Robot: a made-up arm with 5 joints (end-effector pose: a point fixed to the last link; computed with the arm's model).
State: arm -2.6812 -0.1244 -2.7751 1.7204 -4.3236
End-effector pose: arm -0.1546 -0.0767 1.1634 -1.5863 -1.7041 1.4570
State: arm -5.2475 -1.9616 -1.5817 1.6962 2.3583
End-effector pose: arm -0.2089 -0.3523 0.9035 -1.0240 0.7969 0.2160
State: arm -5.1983 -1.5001 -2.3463 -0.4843 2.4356
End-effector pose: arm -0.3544 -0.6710 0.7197 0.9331 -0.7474 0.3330
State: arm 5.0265 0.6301 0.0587 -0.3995 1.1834
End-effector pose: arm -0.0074 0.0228 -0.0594 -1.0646 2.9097 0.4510
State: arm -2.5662 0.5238 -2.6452 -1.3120 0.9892
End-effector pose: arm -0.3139 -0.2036 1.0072 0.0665 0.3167 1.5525
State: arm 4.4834 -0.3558 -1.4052 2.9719 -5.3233
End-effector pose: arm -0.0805 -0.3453 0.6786 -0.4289 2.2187 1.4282
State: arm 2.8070 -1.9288 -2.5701 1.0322 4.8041
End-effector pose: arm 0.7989 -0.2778 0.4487 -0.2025 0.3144 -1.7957
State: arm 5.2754 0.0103 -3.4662 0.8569 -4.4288
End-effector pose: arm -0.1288 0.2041 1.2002 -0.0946 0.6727 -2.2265
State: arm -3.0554 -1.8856 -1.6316 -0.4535 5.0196
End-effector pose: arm 0.6456 0.0558 0.8128 -0.5476 0.6844 -1.1060
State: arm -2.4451 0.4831 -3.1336 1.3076 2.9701
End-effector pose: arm -0.3104 -0.2596 1.1250 2.0278 0.9398 -1.7152
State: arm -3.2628 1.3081 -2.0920 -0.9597 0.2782
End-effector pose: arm -0.7373 0.0898 0.2600 -0.2776 -1.3714 0.1305
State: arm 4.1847 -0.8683 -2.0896 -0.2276 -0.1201
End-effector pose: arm 0.1263 0.2167 1.1937 -0.0250 0.0380 0.9229
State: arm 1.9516 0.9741 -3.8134 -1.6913 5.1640
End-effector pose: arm -0.0340 0.0849 0.9245 0.0598 1.6889 -1.8557
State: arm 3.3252 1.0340 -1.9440 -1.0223 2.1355
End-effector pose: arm -0.7260 -0.1348 0.3891 -1.2321 -0.8337 1.9735
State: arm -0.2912 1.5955 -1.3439 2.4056 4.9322
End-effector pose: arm 0.0422 -0.0127 -0.0892 -0.4591 -0.2689 1.4676
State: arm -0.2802 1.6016 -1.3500 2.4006 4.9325
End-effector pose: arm 0.0418 -0.0120 -0.0912 -0.4630 -0.2746 1.4780
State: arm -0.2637 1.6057 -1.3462 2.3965 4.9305
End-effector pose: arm 0.0382 -0.0103 -0.0913 -0.4578 -0.2772 1.4926
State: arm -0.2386 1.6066 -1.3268 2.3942 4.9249
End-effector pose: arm 0.0294 -0.0071 -0.0884 -0.4378 -0.2744 1.5140
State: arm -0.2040 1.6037 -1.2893 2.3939 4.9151
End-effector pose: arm 0.0147 -0.0030 -0.0818 -0.4014 -0.2641 1.5427
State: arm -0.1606 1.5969 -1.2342 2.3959 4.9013
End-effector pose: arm -0.0055 0.0009 -0.0706 -0.3495 -0.2446 1.5777
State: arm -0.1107 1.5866 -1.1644 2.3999 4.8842
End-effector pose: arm -0.0298 0.0033 -0.0550 -0.2859 -0.2147 1.6167
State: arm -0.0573 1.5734 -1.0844 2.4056 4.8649
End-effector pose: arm -0.0562 0.0032 -0.0353 -0.2160 -0.1749 1.6567
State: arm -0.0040 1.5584 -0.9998 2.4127 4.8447
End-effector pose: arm -0.0822 0.0003 -0.0125 -0.1451 -0.1266 1.6946
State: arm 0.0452 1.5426 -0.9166 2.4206 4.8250
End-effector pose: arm -0.1056 -0.0048 0.0116 -0.0788 -0.0737 1.7272
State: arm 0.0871 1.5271 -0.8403 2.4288 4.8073
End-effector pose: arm -0.1250 -0.0109 0.0350 -0.0210 -0.0209 1.7527
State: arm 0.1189 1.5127 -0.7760 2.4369 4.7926
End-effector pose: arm -0.1396 -0.0167 0.0555 0.0254 0.0264 1.7697
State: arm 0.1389 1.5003 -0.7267 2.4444 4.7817
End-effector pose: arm -0.1495 -0.0209 0.0716 0.0597 0.0640 1.7780
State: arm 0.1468 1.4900 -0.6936 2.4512 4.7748
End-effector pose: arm -0.1550 -0.0229 0.0824 0.0821 0.0894 1.7781
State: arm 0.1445 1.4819 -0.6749 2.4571 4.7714
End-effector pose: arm -0.1573 -0.0229 0.0884 0.0948 0.1033 1.7718
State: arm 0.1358 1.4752 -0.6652 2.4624 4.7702
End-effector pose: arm -0.1575 -0.0215 0.0913 0.1015 0.1097 1.7616
